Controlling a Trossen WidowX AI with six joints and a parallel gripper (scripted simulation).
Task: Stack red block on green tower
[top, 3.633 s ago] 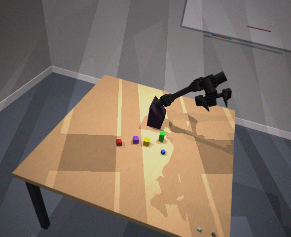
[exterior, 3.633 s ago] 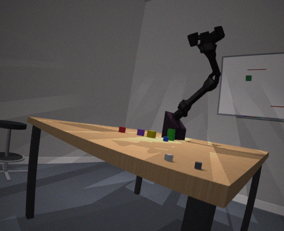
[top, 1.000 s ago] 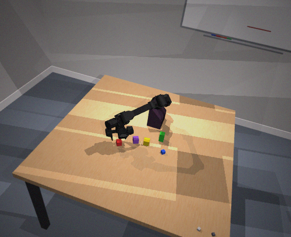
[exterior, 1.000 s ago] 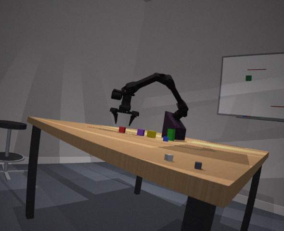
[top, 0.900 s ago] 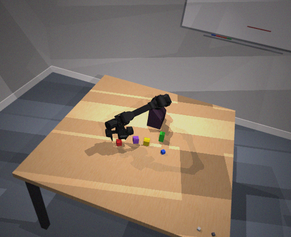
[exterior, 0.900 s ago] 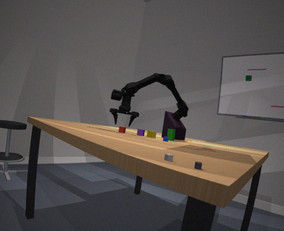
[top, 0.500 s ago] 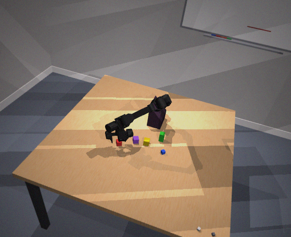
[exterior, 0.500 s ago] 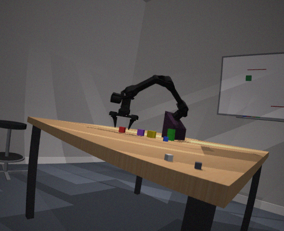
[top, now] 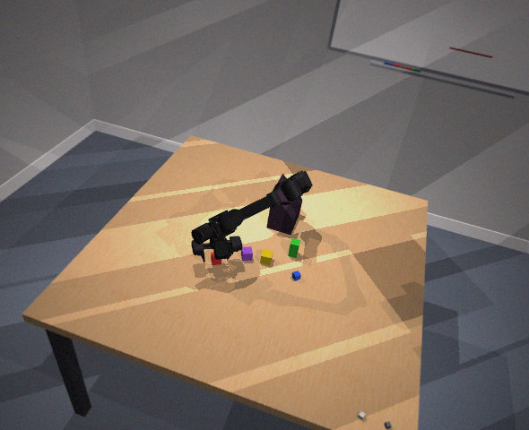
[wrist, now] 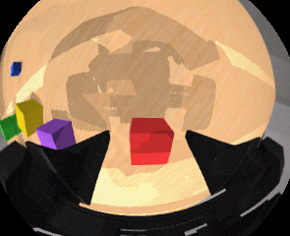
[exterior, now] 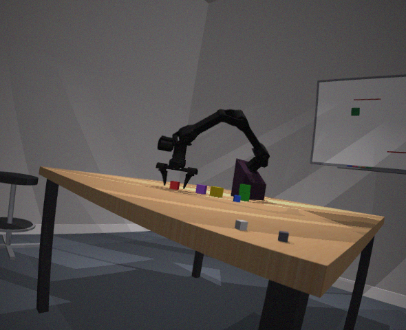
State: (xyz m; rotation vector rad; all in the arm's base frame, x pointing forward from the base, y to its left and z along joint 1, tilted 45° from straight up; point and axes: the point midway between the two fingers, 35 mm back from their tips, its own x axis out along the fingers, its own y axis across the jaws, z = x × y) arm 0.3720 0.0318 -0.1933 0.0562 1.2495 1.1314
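The red block is 10 mm above my gripper tip. The rest, counted from my gripper tip: purple block (90 mm to the left, 90 mm behind, 10 mm above); yellow block (170 mm to the left, 110 mm behind, 10 mm above); small blue block (310 mm to the left, 90 mm behind).
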